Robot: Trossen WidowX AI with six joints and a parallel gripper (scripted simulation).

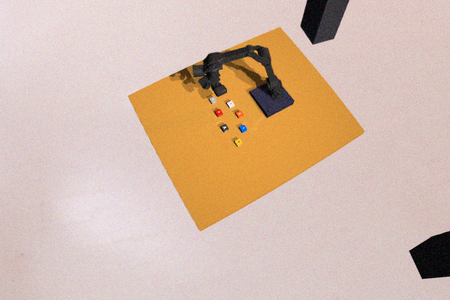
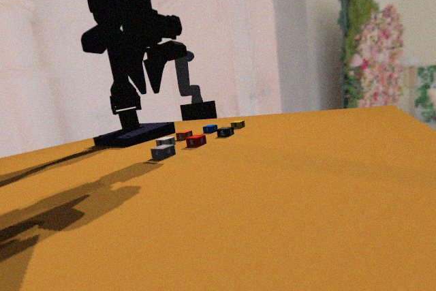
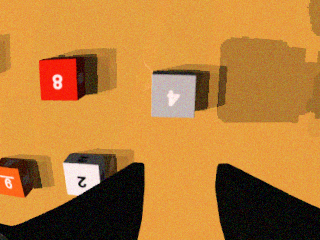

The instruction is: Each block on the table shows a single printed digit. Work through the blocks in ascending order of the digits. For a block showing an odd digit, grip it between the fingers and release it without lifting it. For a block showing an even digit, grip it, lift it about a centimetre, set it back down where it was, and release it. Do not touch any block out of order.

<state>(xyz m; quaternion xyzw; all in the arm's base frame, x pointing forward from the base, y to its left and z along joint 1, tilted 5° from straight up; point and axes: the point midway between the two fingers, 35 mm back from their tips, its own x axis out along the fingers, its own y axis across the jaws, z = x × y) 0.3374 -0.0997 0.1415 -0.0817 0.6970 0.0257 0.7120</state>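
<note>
My gripper tip is 19 cm to the right of the black block, 11 cm above it and 1 cm short of it. Round my gripper tip: red block: 11 cm below, 9 cm to the left, 1 cm ahead; then white block: 11 cm below, 8 cm behind, 6 cm to the left; then grey block: 11 cm below, 1 cm ahead.
</note>
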